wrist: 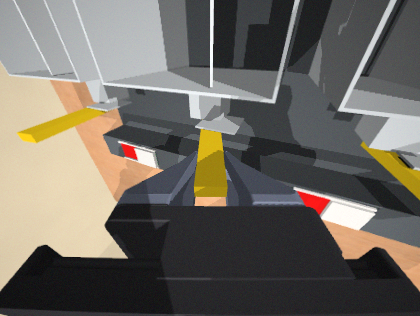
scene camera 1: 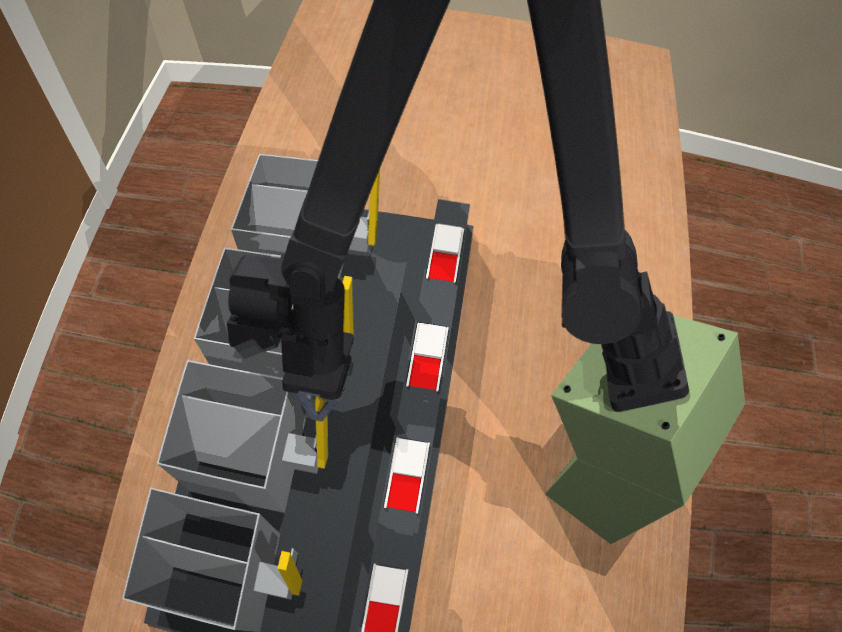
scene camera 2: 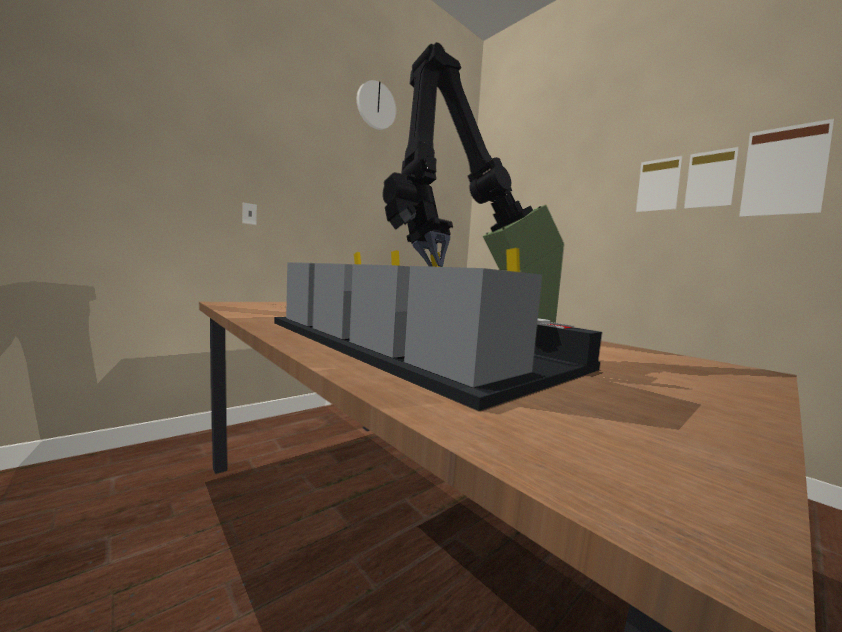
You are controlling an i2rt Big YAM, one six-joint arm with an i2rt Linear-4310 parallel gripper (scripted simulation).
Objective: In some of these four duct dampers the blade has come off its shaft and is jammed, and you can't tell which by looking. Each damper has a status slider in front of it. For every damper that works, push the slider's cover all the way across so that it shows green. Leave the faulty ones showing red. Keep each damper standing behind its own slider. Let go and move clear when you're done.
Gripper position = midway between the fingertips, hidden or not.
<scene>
In view: my gripper (scene camera 1: 319,412), a damper (scene camera 2: 476,326), a damper (scene camera 1: 268,208), a damper (scene camera 1: 211,336) and a damper (scene camera 1: 201,428).
My gripper shows as well in the wrist view (wrist: 210,157) and in scene camera 2 (scene camera 2: 437,268).
</scene>
